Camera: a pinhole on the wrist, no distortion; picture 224 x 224 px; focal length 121.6 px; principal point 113.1 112.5 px. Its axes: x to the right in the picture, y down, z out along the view. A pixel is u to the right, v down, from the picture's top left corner.
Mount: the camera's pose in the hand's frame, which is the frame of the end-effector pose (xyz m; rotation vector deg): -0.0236 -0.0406 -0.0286 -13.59 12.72 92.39
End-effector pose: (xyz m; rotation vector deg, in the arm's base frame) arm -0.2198 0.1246 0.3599 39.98 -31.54 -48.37
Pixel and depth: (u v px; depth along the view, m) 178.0 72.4 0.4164
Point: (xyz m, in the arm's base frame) -0.2337 0.0863 0.7966
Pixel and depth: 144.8 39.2 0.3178
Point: -0.2377 -0.0220 0.6539
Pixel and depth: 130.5 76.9 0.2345
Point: -0.2956 0.0602 0.5341
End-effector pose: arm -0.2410 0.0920 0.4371 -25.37 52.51 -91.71
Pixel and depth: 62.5 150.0 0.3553
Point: -0.0105 0.1055 0.7481
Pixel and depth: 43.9 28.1 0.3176
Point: -0.1275 -0.2007 0.6848
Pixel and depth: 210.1 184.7 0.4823
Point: 0.3671 0.3045 0.3624
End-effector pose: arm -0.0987 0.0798 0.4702 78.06 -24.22 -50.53
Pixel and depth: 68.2 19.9 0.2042
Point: -0.1665 -0.1424 0.4349
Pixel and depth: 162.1 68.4 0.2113
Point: -0.1476 -0.0565 0.5908
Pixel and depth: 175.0 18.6 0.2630
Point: -0.0766 -0.1747 0.6358
